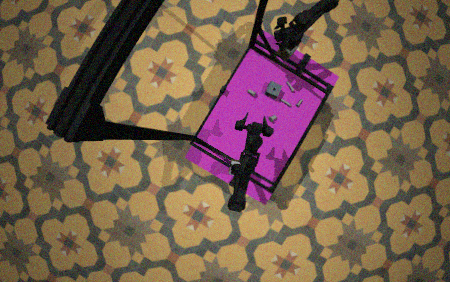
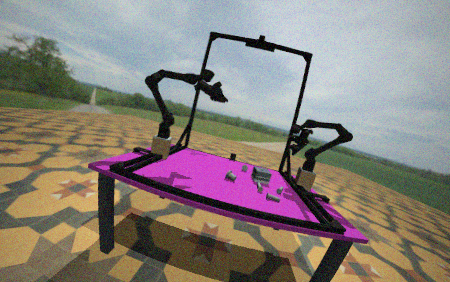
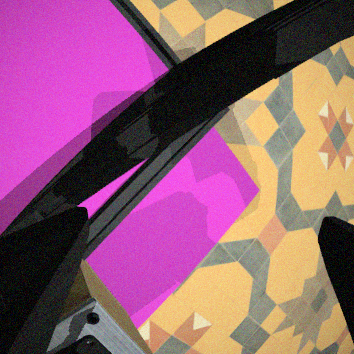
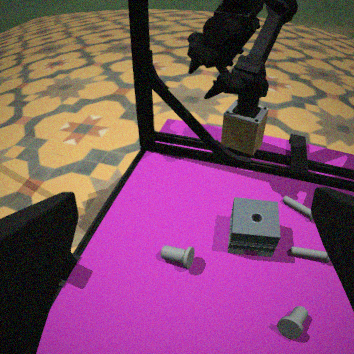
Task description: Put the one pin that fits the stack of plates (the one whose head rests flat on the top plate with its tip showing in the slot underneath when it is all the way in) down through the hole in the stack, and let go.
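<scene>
The grey plate stack (image 1: 273, 89) (image 2: 261, 174) (image 4: 254, 226) stands flat, with an open round hole in its top plate. Several grey pins lie loose: a stubby one (image 1: 252, 93) (image 2: 244, 168) (image 4: 176, 255), a thick wide-headed one (image 1: 272, 119) (image 2: 230, 176) (image 4: 293, 323), a slim one (image 1: 285, 102) (image 2: 259, 186) (image 4: 308, 254), another slim one (image 1: 290, 86) (image 2: 280, 190) (image 4: 297, 206), and one at the far side (image 1: 300, 103) (image 2: 273, 198). Which fits cannot be told. My right gripper (image 1: 254, 117) (image 4: 198, 203) is open, high above the table. My left gripper (image 3: 208, 226) (image 4: 197, 85) is open near its base, away from the stack.
A black frame (image 2: 197, 107) rises over the magenta table (image 1: 225, 120) (image 2: 200, 190), and black rails run along its edges. A small black block (image 1: 304, 63) (image 4: 298, 154) stands by the rail near the left arm's base (image 2: 305, 179) (image 4: 243, 131).
</scene>
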